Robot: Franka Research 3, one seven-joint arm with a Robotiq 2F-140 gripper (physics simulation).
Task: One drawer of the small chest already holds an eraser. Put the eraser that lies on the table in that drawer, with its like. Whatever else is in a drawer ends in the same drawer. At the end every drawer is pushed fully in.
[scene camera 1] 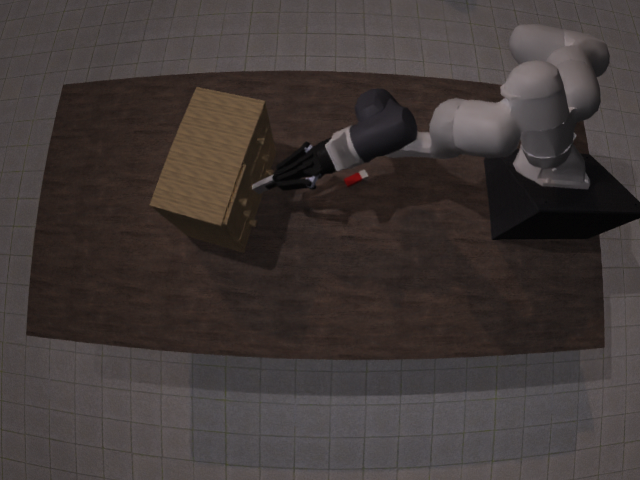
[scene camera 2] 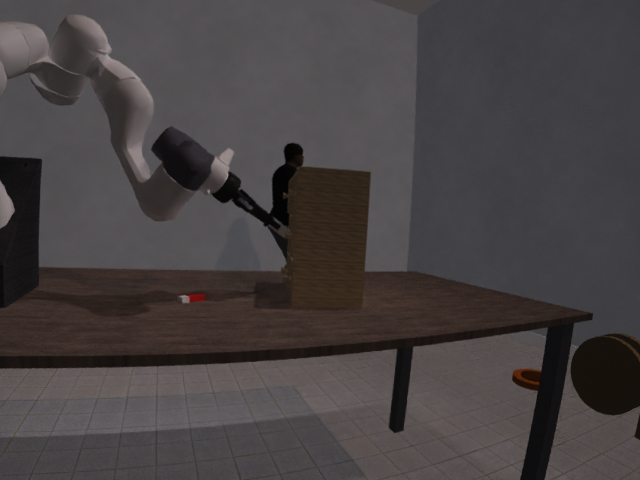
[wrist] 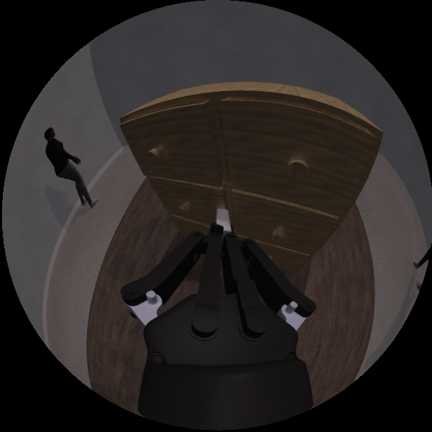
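Note:
The eraser (scene camera 1: 354, 178) (scene camera 2: 194, 298), red with a white end, lies on the table (scene camera 1: 361, 289) (scene camera 2: 217, 330). It does not show in the wrist view. The small wooden chest (scene camera 1: 211, 155) (scene camera 2: 330, 237) (wrist: 260, 135) stands turned at an angle. My gripper (scene camera 1: 263, 182) (scene camera 2: 282, 230) (wrist: 220, 217) is shut and empty, tilted down, its tips close at the chest's front, between the two middle-row knobs. Whether they touch is unclear. The top-left drawer (wrist: 170, 135) seems to stand slightly proud in scene camera 1. The other visible drawers look in. The drawers' insides are hidden.
Knobs stick out of the drawer fronts, such as the top-right knob (wrist: 297, 166) and middle-right knob (wrist: 278, 233). The arm's black pedestal (scene camera 1: 558, 217) stands at the table's far end from the chest. A person (scene camera 2: 283, 191) (wrist: 65, 162) stands beyond the table.

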